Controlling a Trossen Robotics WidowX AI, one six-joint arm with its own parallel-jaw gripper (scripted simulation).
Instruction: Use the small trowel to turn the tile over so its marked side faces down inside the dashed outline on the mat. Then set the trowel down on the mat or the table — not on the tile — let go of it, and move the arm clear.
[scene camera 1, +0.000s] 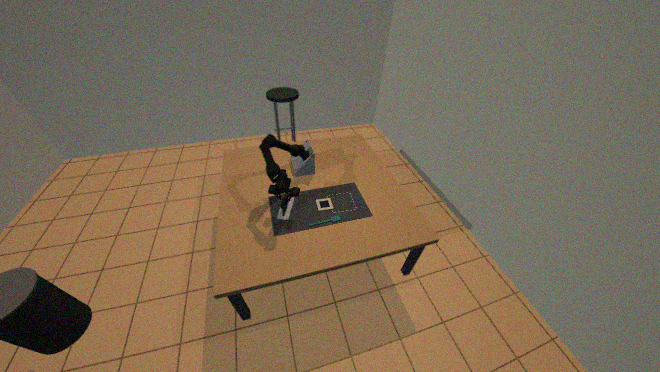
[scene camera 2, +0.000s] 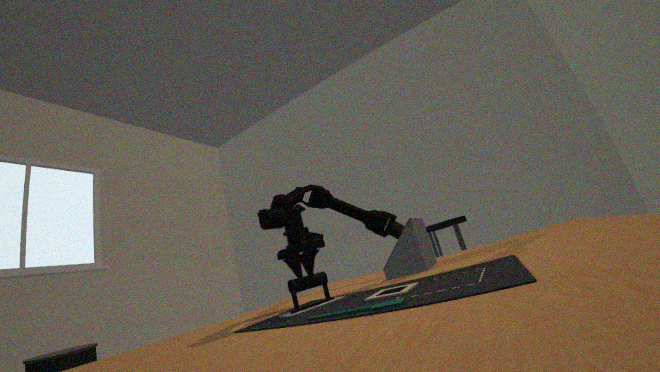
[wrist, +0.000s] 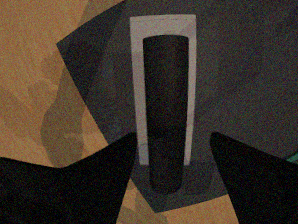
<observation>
The gripper (scene camera 2: 305, 278) is open, holding nothing. Further things: a dark mat (scene camera 1: 304, 211).
The gripper also shows in the wrist view (wrist: 173, 138).
</observation>
